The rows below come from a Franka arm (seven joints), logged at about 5 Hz.
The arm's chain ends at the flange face. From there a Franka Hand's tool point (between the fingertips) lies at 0.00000 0.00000 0.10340 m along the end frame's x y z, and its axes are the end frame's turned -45 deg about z.
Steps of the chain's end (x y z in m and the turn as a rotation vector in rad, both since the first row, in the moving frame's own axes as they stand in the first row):
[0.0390 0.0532 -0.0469 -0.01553 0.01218 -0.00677]
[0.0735 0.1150 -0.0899 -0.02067 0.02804 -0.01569]
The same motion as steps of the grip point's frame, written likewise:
[-0.0103 0.0672 -0.0469 -0.01959 -0.00237 -0.00677]
[-0.0288 0.1368 -0.0900 -0.03444 0.00521 -0.01569]

